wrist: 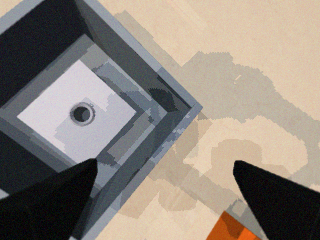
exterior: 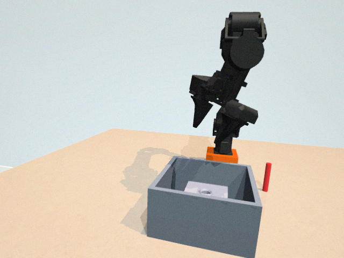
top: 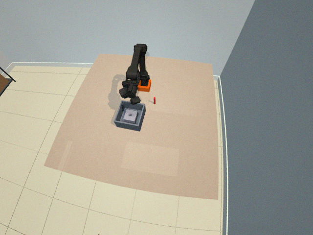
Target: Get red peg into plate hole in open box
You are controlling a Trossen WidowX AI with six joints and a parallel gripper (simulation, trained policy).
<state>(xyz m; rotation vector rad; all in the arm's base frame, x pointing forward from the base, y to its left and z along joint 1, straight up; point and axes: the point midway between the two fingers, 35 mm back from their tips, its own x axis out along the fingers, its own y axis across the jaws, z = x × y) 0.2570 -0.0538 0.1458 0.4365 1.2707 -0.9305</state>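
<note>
Now: gripper tip 180 mm to the right of the red peg, 120 mm above it and 90 mm past it. Round my gripper tip: plate (120 mm below, 80 mm ahead, 10 mm to the left); grey box (140 mm below, 80 mm ahead, 10 mm to the left).
</note>
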